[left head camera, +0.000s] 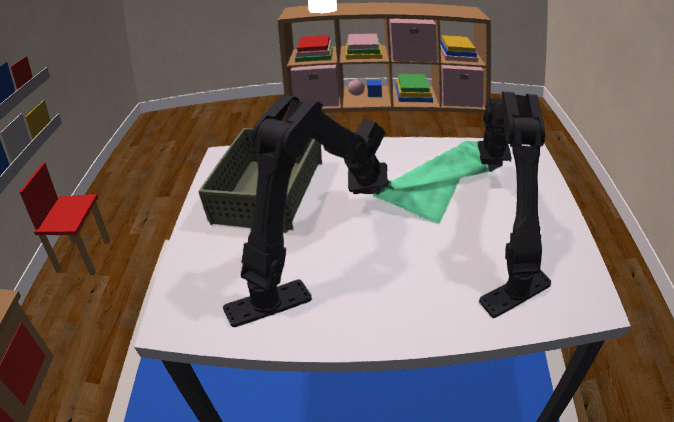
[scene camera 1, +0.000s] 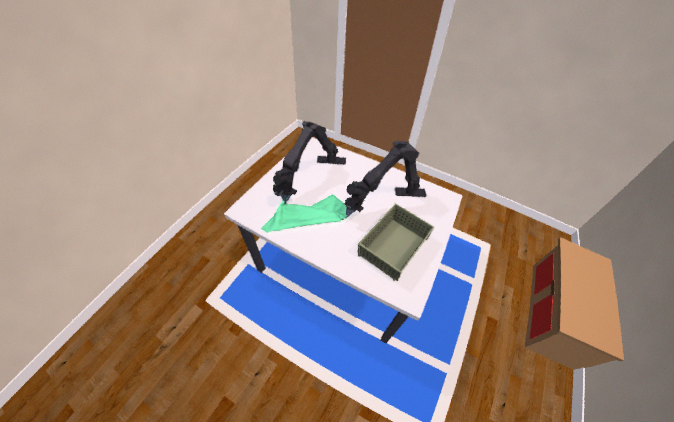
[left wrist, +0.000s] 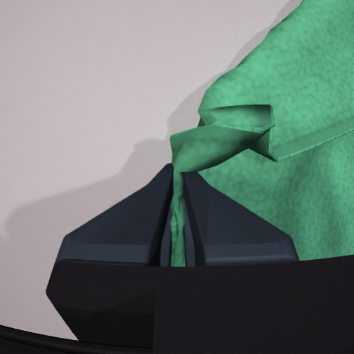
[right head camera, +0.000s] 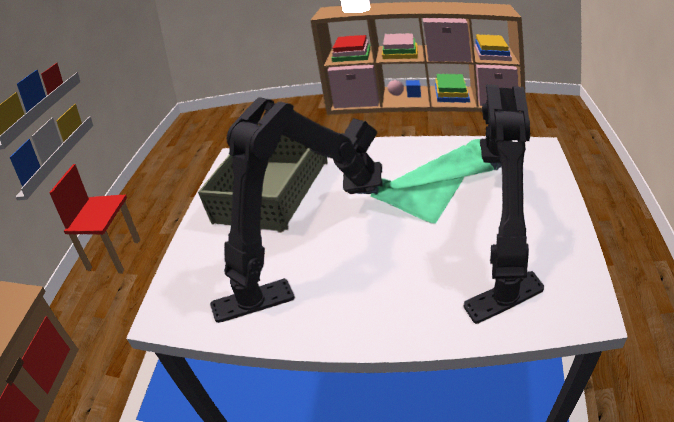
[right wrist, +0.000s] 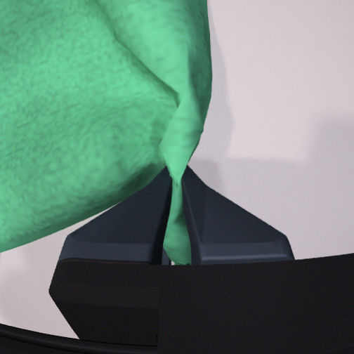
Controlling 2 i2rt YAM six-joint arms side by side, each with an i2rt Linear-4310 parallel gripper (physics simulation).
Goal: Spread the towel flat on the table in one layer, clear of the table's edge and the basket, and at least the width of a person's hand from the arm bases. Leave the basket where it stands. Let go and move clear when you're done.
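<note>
The green towel is folded over itself in a long strip with a triangular flap toward the arm bases. My left gripper is shut on the towel's left end in the left head view, where the cloth is bunched. My right gripper is shut on the towel near its right end; its fingertips are hidden in both head views. The olive basket stands to the left of the towel in the head views.
The white table carries both arm bases near its front edge in the head views. In scene camera 1, one towel corner points toward the table's long edge at the lower left. A shelf unit stands beyond the table.
</note>
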